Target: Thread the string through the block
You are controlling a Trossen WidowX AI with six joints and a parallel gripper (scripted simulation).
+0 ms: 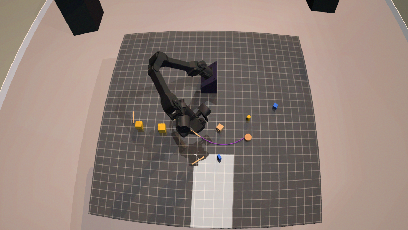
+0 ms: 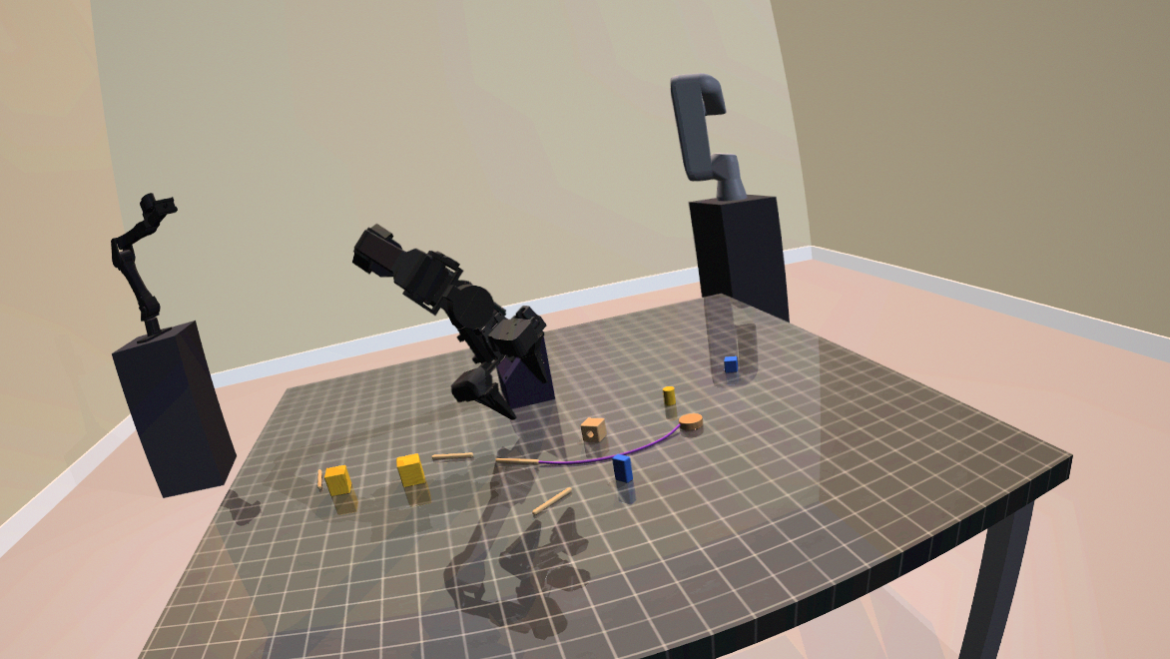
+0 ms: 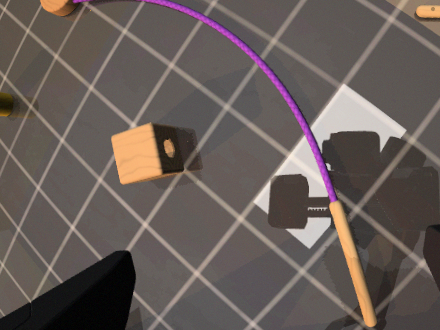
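The wooden block lies 30 mm behind my gripper tip, 100 mm to the left of it and 90 mm below it. Round my gripper tip: thin stick: 10 mm behind, 30 mm to the right, 100 mm below; then round wooden button: 30 mm ahead, 250 mm to the left, 100 mm below; then blue block: 140 mm ahead, 90 mm to the left, 90 mm below.
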